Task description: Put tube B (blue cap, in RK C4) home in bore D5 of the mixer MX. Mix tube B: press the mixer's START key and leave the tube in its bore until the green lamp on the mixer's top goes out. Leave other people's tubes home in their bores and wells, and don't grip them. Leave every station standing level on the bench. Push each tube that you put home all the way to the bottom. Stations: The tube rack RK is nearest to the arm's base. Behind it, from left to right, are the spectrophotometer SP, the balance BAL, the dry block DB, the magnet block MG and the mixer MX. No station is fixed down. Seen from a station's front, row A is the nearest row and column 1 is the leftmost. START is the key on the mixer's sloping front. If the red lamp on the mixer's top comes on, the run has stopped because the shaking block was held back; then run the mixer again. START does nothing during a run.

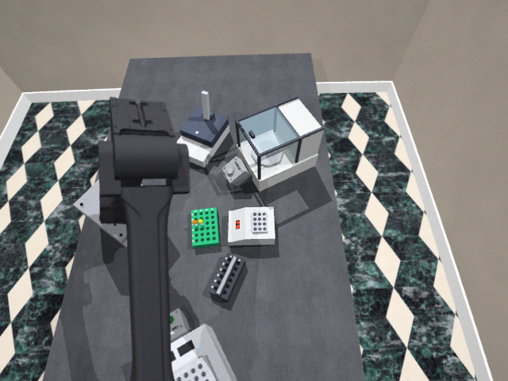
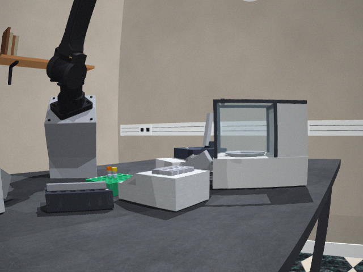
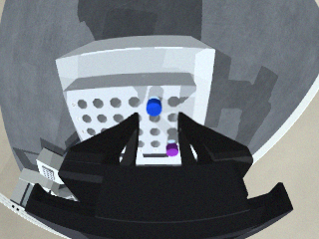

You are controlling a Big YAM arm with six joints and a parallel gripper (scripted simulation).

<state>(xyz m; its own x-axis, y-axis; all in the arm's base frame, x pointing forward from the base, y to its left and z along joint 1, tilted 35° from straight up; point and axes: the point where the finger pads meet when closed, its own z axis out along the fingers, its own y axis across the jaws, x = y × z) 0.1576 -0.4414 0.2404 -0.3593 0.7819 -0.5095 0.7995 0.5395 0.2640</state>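
My gripper is now 1 cm short of the tube B, 1 cm to the left of it and 4 cm above it. Round my hand: green rack RK 4 cm ahead, 48 cm to the left, 18 cm below; dark magnet block 11 cm ahead, 31 cm to the left, 17 cm below; green start key 5 cm behind, 19 cm to the left, 12 cm below.
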